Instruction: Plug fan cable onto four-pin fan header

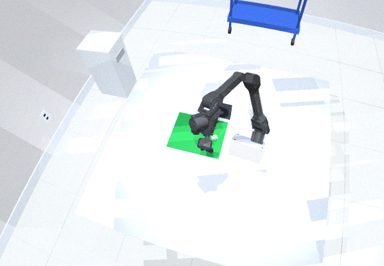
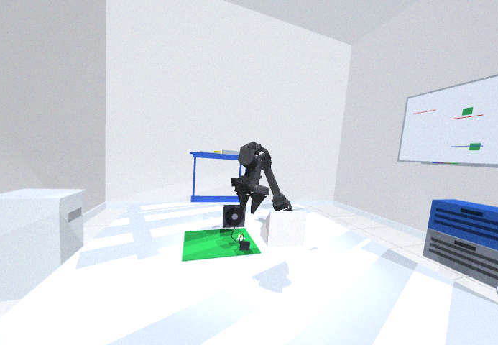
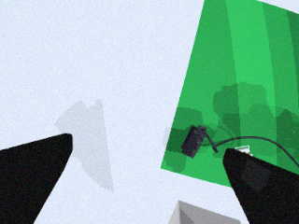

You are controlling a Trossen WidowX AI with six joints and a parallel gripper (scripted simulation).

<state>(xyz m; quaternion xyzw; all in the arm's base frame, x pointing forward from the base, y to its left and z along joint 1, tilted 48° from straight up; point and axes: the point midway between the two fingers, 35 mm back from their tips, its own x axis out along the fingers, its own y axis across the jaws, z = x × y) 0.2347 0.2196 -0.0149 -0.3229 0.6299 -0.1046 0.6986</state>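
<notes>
My gripper tip is now 16 cm above the black fan plug, 5 cm to the left of it and 2 cm past it. Also, from my gripper tip: black fan 29 cm to the right, 12 cm below, 1 cm ahead; then white four-pin header 18 cm below, 14 cm to the right, 1 cm behind; then green board 19 cm below, 13 cm to the right, 9 cm ahead.
</notes>
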